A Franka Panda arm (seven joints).
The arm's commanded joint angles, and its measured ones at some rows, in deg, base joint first. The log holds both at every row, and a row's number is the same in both.
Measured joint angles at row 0:
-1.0 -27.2 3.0 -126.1 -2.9 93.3 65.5
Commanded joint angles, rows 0 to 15:
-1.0 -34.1 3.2 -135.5 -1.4 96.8 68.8
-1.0 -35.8 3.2 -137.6 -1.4 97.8 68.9
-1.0 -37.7 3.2 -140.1 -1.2 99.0 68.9
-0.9 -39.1 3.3 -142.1 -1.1 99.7 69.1
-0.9 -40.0 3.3 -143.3 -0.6 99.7 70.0
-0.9 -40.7 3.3 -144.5 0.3 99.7 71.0
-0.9 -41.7 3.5 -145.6 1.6 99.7 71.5
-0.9 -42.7 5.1 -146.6 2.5 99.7 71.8
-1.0 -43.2 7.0 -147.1 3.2 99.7 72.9
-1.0 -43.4 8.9 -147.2 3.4 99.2 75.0
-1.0 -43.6 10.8 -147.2 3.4 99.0 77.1
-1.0 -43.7 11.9 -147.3 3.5 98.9 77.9
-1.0 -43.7 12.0 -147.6 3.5 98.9 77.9
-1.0 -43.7 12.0 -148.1 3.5 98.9 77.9
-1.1 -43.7 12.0 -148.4 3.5 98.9 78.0
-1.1 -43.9 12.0 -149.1 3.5 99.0 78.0
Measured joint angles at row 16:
-0.9 -42.9 12.0 -147.1 2.9 98.4 77.2
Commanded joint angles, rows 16 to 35:
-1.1 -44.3 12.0 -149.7 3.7 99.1 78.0
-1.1 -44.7 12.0 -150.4 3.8 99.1 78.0
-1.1 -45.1 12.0 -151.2 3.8 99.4 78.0
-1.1 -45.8 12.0 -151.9 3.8 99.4 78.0
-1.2 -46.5 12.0 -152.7 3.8 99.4 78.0
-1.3 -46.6 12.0 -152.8 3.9 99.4 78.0
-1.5 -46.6 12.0 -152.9 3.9 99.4 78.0
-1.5 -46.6 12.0 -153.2 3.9 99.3 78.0
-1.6 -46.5 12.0 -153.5 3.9 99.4 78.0
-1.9 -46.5 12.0 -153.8 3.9 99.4 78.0
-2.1 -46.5 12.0 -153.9 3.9 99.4 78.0
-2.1 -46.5 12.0 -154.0 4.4 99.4 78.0
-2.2 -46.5 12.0 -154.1 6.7 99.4 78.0
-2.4 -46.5 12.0 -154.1 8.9 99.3 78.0
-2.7 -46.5 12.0 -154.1 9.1 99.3 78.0
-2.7 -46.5 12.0 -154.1 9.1 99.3 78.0
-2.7 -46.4 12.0 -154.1 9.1 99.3 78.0
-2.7 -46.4 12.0 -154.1 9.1 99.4 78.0
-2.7 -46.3 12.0 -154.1 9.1 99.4 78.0
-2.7 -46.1 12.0 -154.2 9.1 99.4 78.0
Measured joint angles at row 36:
-2.2 -45.5 11.6 -153.3 8.0 98.5 77.4
